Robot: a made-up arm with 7 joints. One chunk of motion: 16 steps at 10 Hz.
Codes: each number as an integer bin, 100 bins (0 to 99) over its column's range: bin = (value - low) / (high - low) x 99, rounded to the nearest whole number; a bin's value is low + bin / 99 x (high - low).
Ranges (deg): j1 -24..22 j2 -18..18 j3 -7..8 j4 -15..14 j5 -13..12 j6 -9..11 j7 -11..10
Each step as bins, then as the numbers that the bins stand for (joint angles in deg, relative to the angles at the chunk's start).
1 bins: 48 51 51 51 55 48 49
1 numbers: -1.70 0.55 0.73 -0.06 0.89 0.70 -0.61
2 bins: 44 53 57 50 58 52 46
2 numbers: -3.56 1.27 1.64 -0.35 1.65 1.51 -1.24
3 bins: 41 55 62 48 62 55 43
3 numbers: -4.95 2.00 2.39 -0.94 2.66 2.11 -1.88
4 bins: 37 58 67 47 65 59 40
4 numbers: -6.81 3.09 3.15 -1.23 3.41 2.92 -2.52
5 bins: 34 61 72 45 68 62 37
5 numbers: -8.20 4.18 3.91 -1.82 4.17 3.53 -3.15
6 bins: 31 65 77 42 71 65 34
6 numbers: -9.60 5.64 4.67 -2.70 4.93 4.13 -3.79
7 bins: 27 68 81 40 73 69 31
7 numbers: -11.45 6.73 5.27 -3.28 5.43 4.94 -4.42
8 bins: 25 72 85 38 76 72 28
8 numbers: -12.38 8.18 5.88 -3.87 6.19 5.55 -5.06
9 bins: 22 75 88 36 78 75 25
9 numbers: -13.78 9.27 6.33 -4.45 6.70 6.15 -5.70
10 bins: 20 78 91 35 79 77 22
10 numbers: -14.71 10.36 6.79 -4.75 6.95 6.56 -6.33
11 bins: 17 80 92 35 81 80 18
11 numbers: -16.10 11.09 6.94 -4.75 7.45 7.16 -7.18
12 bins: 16 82 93 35 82 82 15
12 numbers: -16.57 11.82 7.09 -4.75 7.71 7.57 -7.82
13 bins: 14 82 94 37 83 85 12
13 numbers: -17.49 11.82 7.24 -4.16 7.96 8.17 -8.45
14 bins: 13 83 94 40 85 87 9
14 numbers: -17.96 12.18 7.24 -3.28 8.46 8.58 -9.09
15 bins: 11 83 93 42 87 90 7
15 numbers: -18.89 12.18 7.09 -2.70 8.97 9.18 -9.52
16 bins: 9 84 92 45 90 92 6
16 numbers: -19.82 12.55 6.94 -1.82 9.73 9.59 -9.73
